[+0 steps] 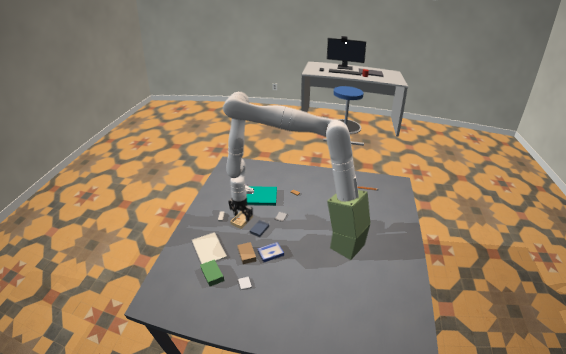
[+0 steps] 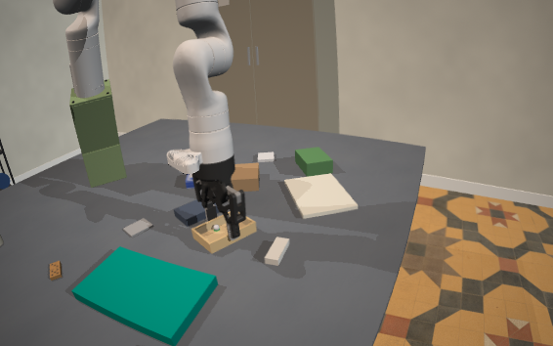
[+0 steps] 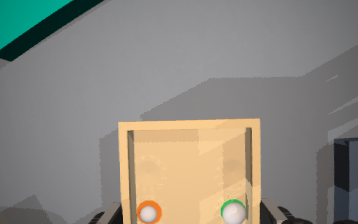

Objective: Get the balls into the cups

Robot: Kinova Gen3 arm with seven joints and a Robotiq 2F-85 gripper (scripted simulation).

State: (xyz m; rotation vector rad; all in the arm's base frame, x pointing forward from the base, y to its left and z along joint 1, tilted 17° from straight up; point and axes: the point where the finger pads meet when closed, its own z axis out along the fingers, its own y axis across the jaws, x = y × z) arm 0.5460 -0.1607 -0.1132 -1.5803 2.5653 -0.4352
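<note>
My gripper is now 20 mm above the covered wooden puzzle. From my hand the other things lie so: small white block (120 mm ahead, 20 mm to the right, 20 mm below); then dark blue block (100 mm behind, 60 mm to the left, 20 mm below); then grey tile (200 mm behind, 40 mm to the right, 20 mm below).
</note>
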